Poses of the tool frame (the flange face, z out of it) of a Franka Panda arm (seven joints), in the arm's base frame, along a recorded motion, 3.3 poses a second.
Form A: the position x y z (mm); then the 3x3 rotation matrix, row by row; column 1 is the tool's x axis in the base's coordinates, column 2 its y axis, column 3 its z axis. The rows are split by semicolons.
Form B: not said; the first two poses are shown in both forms.
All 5 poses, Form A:
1: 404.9 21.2 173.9; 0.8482 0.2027 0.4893; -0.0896 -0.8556 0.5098; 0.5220 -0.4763 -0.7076
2: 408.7 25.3 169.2; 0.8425 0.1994 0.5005; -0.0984 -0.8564 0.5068; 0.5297 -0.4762 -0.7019
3: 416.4 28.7 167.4; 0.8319 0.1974 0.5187; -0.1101 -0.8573 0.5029; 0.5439 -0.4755 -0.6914
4: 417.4 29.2 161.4; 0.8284 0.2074 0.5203; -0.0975 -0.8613 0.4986; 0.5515 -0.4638 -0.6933
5: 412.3 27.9 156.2; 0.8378 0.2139 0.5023; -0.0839 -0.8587 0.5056; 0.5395 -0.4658 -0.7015
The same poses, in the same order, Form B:
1: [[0.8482 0.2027 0.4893 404.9], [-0.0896 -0.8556 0.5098 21.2], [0.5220 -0.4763 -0.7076 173.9], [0 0 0 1]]
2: [[0.8425 0.1994 0.5005 408.7], [-0.0984 -0.8564 0.5068 25.3], [0.5297 -0.4762 -0.7019 169.2], [0 0 0 1]]
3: [[0.8319 0.1974 0.5187 416.4], [-0.1101 -0.8573 0.5029 28.7], [0.5439 -0.4755 -0.6914 167.4], [0 0 0 1]]
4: [[0.8284 0.2074 0.5203 417.4], [-0.0975 -0.8613 0.4986 29.2], [0.5515 -0.4638 -0.6933 161.4], [0 0 0 1]]
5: [[0.8378 0.2139 0.5023 412.3], [-0.0839 -0.8587 0.5056 27.9], [0.5395 -0.4658 -0.7015 156.2], [0 0 0 1]]
